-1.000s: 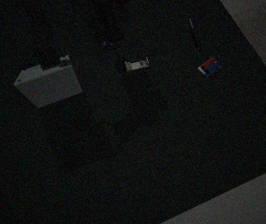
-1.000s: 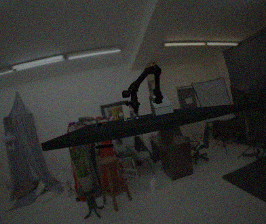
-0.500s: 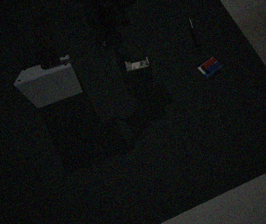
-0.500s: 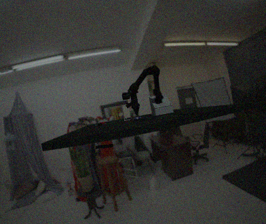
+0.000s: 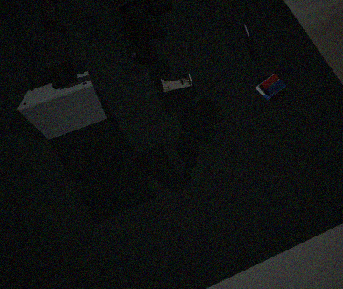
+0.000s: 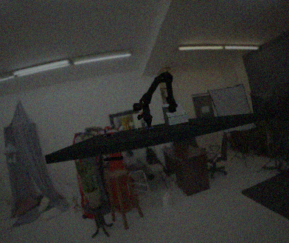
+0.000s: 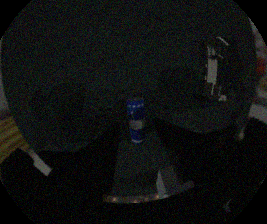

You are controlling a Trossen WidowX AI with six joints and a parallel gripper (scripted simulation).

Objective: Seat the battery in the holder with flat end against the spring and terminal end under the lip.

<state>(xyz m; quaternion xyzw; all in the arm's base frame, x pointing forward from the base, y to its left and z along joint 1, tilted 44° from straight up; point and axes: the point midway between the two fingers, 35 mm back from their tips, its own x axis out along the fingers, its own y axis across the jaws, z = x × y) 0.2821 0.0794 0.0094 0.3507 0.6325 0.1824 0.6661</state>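
Now: gripper tip right at the battery. From my gripper tip the other things lie so: blister card (31 cm ahead, 32 cm to the right, 1 cm below).
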